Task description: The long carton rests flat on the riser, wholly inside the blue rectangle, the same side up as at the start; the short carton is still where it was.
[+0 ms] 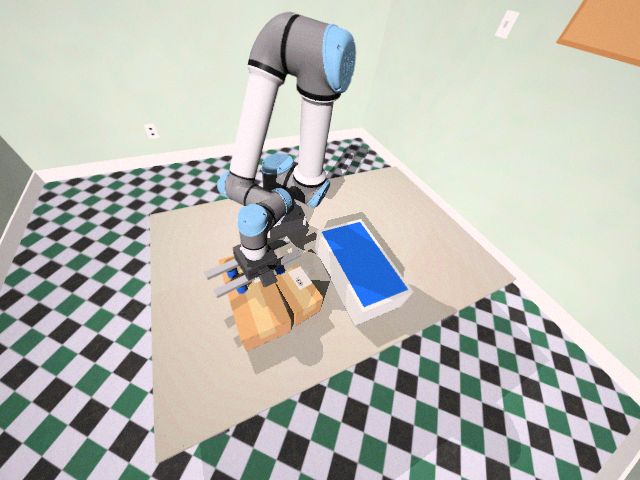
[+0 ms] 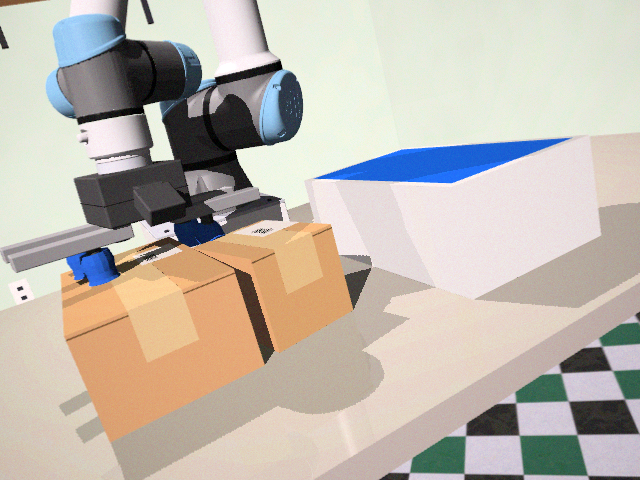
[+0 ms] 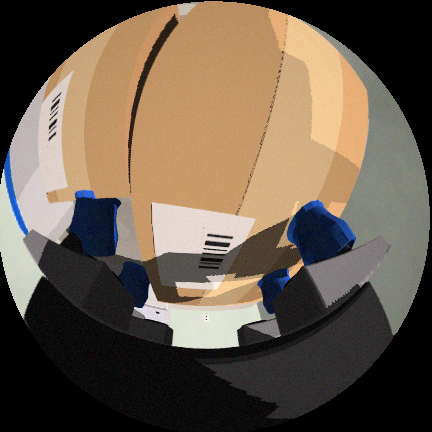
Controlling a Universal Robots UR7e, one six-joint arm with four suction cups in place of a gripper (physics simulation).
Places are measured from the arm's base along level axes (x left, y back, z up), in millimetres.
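Pixels of known places: end effector, tool point: (image 2: 152, 263) (image 3: 204, 255).
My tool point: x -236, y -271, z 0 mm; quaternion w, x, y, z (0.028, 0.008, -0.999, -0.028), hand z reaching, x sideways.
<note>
For each thing: its top centre in the pictures, then the offset to it from my tool point. Level surfaces: height alone.
- beige mat, its level: dz -92 mm
- long carton, middle of its top: (image 3: 285, 202) (image 2: 131, 271) (image 1: 251, 287) dx -40, dy -51, dz +11 mm
- short carton, middle of its top: (image 2: 257, 236) (image 1: 297, 287) dx +84, dy -130, dz +11 mm
- white riser, middle of its top: (image 2: 420, 161) (image 1: 361, 258) dx +338, dy -167, dz +28 mm
- blue rectangle, middle of its top: (image 2: 420, 161) (image 1: 361, 258) dx +338, dy -167, dz +28 mm
Two brown cartons lie side by side on the beige mat (image 1: 207, 392) (image 2: 439, 350). The long carton (image 1: 258, 314) (image 2: 154, 330) (image 3: 201, 120) is the outer one, with a white barcode label at its back end. The short carton (image 1: 302, 296) (image 2: 299, 278) (image 3: 104, 120) lies between it and the white riser (image 1: 377, 310) (image 2: 490, 232), whose top bears the blue rectangle (image 1: 361, 263) (image 2: 439, 160). My suction gripper (image 1: 256, 276) (image 2: 144, 248) (image 3: 205, 250) sits low over the long carton's back end. One pair of blue cups presses on its top near the outer edge. The other pair hangs past the short carton's end.
The arm's base (image 1: 279, 170) stands on the mat behind the cartons. The riser stands to the right of the cartons, a narrow gap away. Checkered floor surrounds the mat.
</note>
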